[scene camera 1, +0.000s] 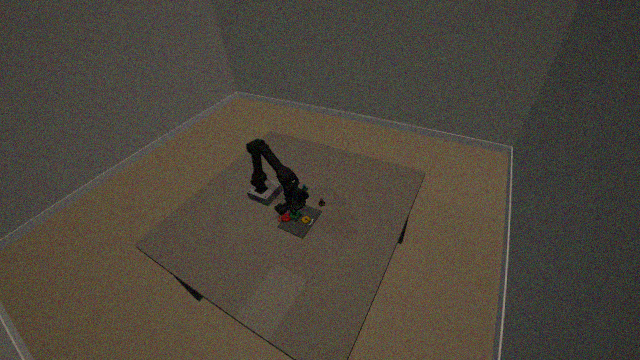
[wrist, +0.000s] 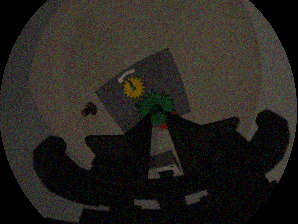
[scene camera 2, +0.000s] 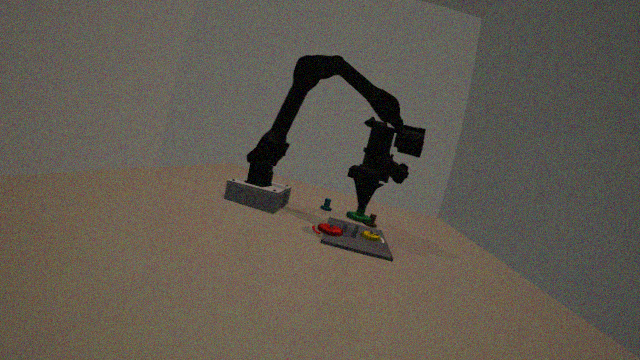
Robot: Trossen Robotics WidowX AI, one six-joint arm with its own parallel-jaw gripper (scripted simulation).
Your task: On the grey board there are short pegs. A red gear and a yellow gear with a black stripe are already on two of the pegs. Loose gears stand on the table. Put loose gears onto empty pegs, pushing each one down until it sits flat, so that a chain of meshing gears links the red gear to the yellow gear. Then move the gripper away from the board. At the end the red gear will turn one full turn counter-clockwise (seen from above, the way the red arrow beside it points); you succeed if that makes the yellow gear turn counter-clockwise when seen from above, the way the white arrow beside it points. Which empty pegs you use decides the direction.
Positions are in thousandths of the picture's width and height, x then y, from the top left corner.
Scene:
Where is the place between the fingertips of the gripper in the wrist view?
529,516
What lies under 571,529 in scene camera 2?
The gripper.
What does the gripper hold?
A green gear.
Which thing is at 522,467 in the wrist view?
A green gear.

